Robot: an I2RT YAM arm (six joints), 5 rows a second.
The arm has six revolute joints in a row. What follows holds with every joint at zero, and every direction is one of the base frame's.
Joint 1 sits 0.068 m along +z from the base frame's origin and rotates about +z.
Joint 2 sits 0.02 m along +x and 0.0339 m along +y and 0.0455 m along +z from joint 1 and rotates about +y.
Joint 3 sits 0.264 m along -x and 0.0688 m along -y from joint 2 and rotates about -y.
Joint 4 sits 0.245 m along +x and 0.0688 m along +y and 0.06 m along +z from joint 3 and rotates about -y.
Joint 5 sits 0.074 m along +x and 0.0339 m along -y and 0.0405 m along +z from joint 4 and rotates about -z.
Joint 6 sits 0.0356 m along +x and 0.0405 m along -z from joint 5 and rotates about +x.
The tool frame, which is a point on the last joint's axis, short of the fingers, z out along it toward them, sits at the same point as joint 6; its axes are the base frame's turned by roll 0, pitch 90 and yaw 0 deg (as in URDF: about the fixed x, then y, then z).
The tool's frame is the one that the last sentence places.
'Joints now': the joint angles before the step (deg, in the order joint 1, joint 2, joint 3, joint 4, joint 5, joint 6). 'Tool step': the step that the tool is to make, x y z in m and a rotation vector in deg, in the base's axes. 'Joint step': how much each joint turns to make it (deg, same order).
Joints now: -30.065, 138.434, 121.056, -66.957, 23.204, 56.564
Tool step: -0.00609, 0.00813, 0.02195, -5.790, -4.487, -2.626
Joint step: 0.709, -5.987, -5.989, 5.435, 3.260, 3.182
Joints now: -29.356, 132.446, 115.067, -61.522, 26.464, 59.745
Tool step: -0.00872, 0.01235, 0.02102, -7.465, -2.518, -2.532
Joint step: 1.225, -6.020, -6.079, 4.491, 6.055, 2.784
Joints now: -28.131, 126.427, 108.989, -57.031, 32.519, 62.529
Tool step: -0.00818, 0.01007, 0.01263, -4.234, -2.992, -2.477
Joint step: 0.862, -4.422, -4.750, 3.250, 3.231, 3.024
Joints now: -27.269, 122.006, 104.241, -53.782, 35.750, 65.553
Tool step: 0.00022, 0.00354, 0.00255, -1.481, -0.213, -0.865
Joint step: 0.524, -0.451, -0.270, -0.006, 1.601, 1.155
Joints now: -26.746, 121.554, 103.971, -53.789, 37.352, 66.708
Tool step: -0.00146, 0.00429, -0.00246, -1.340, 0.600, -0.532
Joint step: 0.524, -0.578, -1.550, 0.609, 1.726, 0.684
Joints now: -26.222, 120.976, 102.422, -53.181, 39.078, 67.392
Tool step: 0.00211, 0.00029, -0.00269, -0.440, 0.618, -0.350
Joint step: 0.205, 0.741, 0.541, -0.427, 0.806, 0.418
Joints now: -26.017, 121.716, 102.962, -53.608, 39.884, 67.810
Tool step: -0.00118, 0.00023, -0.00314, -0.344, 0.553, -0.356
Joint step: -0.001, 0.009, -0.698, 0.215, 0.632, 0.227
